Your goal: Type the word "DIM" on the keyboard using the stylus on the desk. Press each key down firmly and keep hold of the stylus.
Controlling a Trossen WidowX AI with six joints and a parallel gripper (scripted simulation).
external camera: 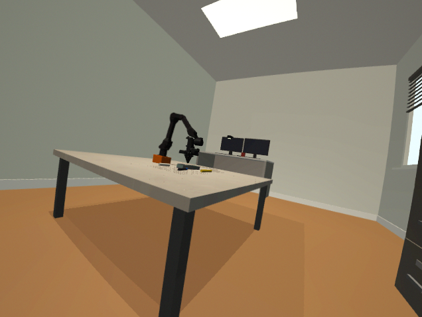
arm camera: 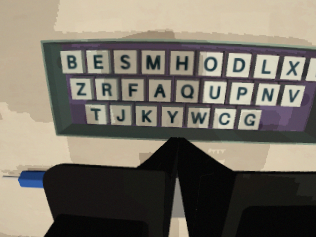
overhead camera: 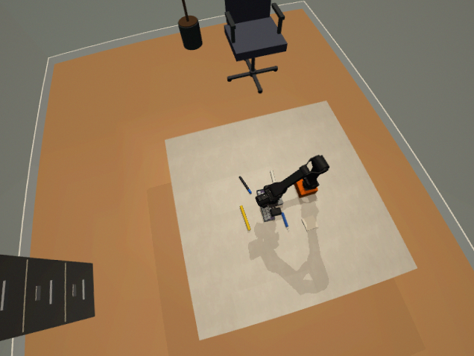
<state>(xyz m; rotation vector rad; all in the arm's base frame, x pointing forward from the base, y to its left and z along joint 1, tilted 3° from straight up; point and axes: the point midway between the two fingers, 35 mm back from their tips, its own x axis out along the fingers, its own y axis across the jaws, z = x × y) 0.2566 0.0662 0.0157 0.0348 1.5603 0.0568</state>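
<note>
Right now the blue stylus is 7 cm behind my gripper tip, 14 cm to the left of it and 3 cm below it. Also, from my gripper tip: D key (5 cm ahead, 4 cm to the right, 3 cm below); grey block (6 cm behind, 1 cm to the right, 3 cm below); I key (5 cm ahead, 10 cm to the right, 3 cm below).
</note>
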